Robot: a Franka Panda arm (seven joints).
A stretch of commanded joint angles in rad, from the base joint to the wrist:
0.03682, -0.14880, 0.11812, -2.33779, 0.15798, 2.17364, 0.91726
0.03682, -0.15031, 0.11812, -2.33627, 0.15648, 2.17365, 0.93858
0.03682, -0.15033, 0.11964, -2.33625, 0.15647, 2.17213, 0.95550
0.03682, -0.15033, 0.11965, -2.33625, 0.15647, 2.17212, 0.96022
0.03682, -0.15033, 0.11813, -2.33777, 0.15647, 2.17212, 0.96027
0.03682, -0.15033, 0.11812, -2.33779, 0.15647, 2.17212, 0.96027
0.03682, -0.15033, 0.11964, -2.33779, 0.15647, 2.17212, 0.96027
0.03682, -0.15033, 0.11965, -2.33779, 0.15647, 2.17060, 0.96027
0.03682, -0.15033, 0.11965, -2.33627, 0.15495, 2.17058, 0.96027
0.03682, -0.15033, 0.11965, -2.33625, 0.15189, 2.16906, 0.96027
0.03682, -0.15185, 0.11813, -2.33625, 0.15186, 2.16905, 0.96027
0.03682, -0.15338, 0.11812, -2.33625, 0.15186, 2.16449, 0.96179
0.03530, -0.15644, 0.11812, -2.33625, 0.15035, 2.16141, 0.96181
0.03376, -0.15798, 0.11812, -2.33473, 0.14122, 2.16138, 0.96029
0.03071, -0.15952, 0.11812, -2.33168, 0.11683, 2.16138, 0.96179
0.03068, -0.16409, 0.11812, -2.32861, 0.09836, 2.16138, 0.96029
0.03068, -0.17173, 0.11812, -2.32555, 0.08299, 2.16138, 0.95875
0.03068, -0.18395, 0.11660, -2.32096, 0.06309, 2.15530, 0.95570
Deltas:
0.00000, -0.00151, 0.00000, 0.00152, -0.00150, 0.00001, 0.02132
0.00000, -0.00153, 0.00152, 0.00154, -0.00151, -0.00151, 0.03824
0.00000, -0.00153, 0.00153, 0.00154, -0.00151, -0.00152, 0.04296
0.00000, -0.00153, 0.00001, 0.00002, -0.00151, -0.00152, 0.04301
0.00000, -0.00153, 0.00000, 0.00000, -0.00151, -0.00152, 0.04301
0.00000, -0.00153, 0.00152, 0.00000, -0.00151, -0.00152, 0.04301
0.00000, -0.00153, 0.00153, 0.00000, -0.00151, -0.00304, 0.04301
0.00000, -0.00153, 0.00153, 0.00152, -0.00303, -0.00306, 0.04301
0.00000, -0.00153, 0.00153, 0.00154, -0.00609, -0.00458, 0.04301
0.00000, -0.00305, 0.00001, 0.00154, -0.00612, -0.00459, 0.04301
0.00000, -0.00458, 0.00000, 0.00154, -0.00612, -0.00915, 0.04453
-0.00152, -0.00764, 0.00000, 0.00154, -0.00763, -0.01223, 0.04455
-0.00306, -0.00918, 0.00000, 0.00306, -0.01676, -0.01226, 0.04303
-0.00611, -0.01072, 0.00000, 0.00611, -0.04115, -0.01226, 0.04453
-0.00614, -0.01529, 0.00000, 0.00918, -0.05962, -0.01226, 0.04303
-0.00614, -0.02293, 0.00000, 0.01224, -0.07499, -0.01226, 0.04149
-0.00614, -0.03515, -0.00152, 0.01683, -0.09489, -0.01834, 0.03844

